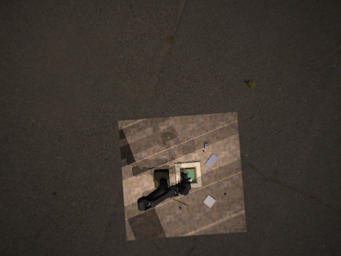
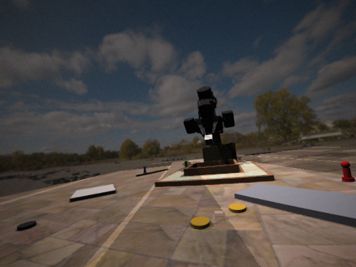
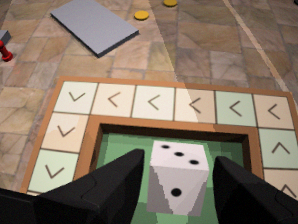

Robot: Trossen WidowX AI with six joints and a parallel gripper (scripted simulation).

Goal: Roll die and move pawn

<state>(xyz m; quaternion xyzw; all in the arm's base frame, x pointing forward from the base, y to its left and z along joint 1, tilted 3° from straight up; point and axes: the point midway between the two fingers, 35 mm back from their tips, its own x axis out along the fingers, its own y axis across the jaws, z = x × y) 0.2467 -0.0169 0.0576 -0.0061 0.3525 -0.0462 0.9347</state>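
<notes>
Right now the white die is 2 cm below my gripper tip. The rest, counted from my gripper tip: red pawn 24 cm to the left, 20 cm ahead, 11 cm below; then large grey slab 27 cm ahead, 12 cm to the left, 12 cm below; then green pawn 11 cm to the right, 10 cm below, 8 cm behind.
</notes>
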